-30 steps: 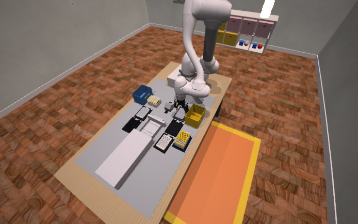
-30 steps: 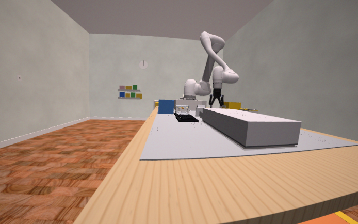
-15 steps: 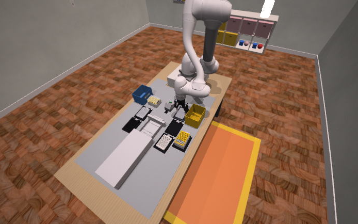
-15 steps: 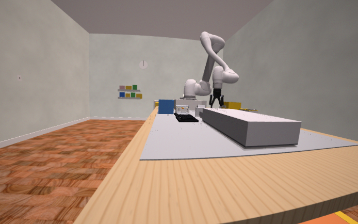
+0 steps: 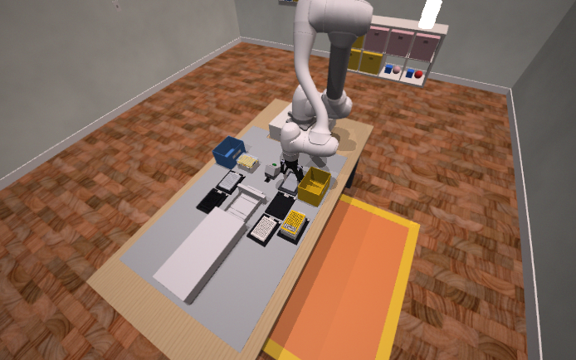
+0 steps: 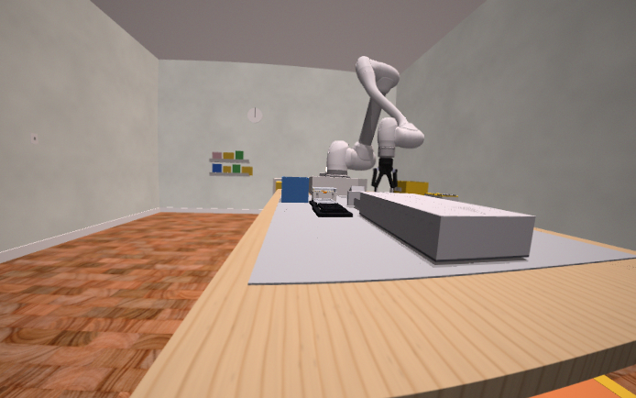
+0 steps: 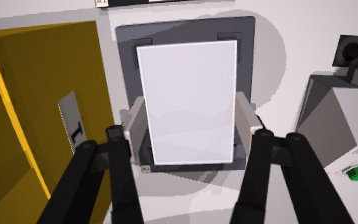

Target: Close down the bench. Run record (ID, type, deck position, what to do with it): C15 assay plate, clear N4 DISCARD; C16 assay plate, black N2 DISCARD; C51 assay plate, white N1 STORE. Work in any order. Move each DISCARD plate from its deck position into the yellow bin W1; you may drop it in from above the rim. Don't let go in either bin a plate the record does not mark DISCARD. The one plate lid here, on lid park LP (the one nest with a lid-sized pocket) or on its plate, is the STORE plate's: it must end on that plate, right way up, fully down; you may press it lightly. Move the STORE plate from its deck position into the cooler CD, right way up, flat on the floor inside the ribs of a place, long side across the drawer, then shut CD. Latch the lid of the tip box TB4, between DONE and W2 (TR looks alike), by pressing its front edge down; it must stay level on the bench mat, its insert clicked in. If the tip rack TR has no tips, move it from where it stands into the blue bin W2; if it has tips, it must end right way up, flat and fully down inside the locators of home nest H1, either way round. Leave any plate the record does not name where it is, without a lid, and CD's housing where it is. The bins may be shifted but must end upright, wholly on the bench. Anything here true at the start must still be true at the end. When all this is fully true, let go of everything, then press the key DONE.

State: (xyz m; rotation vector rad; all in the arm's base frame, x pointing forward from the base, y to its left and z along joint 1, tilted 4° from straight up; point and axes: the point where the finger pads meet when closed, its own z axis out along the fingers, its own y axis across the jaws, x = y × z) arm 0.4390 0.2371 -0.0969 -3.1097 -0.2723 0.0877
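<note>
Now: hand 20 mm above the plate lid. The rest, counted from my hand: grey lid park: 30 mm below; then yellow bin W1: 150 mm to the left, 30 mm behind; then done key: 160 mm to the right, 30 mm above, 20 mm behind.
</note>
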